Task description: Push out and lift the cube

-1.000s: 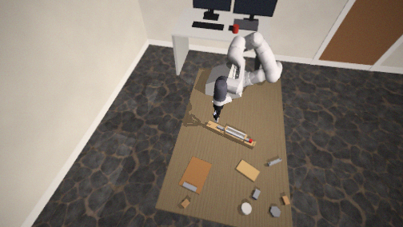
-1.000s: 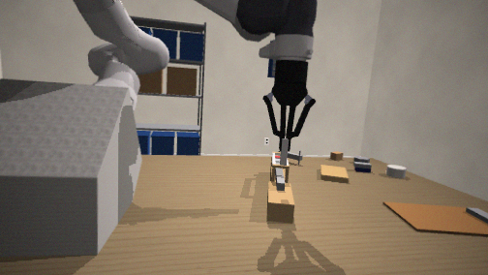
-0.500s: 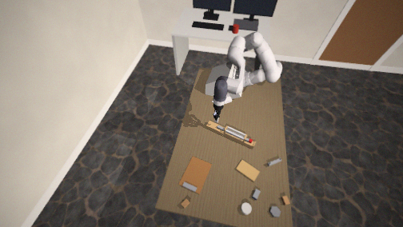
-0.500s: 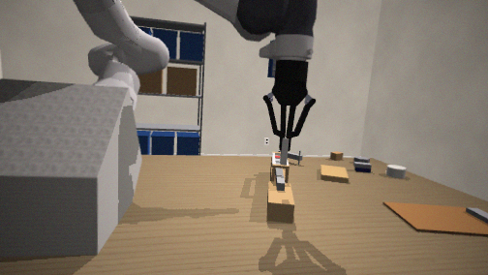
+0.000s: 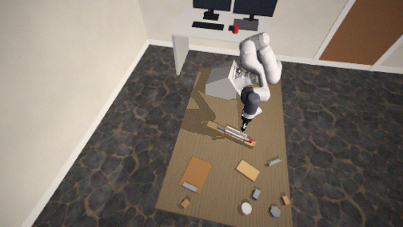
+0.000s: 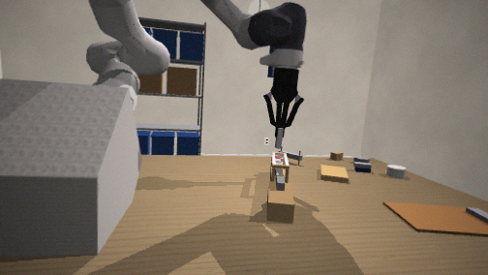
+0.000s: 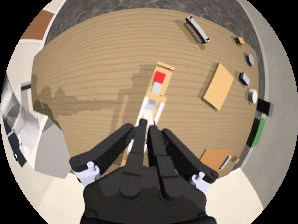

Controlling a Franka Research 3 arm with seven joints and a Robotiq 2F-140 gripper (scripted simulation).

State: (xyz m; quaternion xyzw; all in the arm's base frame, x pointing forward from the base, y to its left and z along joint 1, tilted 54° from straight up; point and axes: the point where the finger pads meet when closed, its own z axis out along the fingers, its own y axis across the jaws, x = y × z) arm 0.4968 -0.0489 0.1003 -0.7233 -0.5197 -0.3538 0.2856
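The red cube is 30 mm ahead of my hand, 80 mm to the left of it and 90 mm below it. Also, from my hand: wooden channel 10 mm behind, 50 mm to the right, 90 mm below; then tan board 260 mm ahead, 60 mm to the left, 140 mm below; then white disc 520 mm ahead, 40 mm to the left, 130 mm below.
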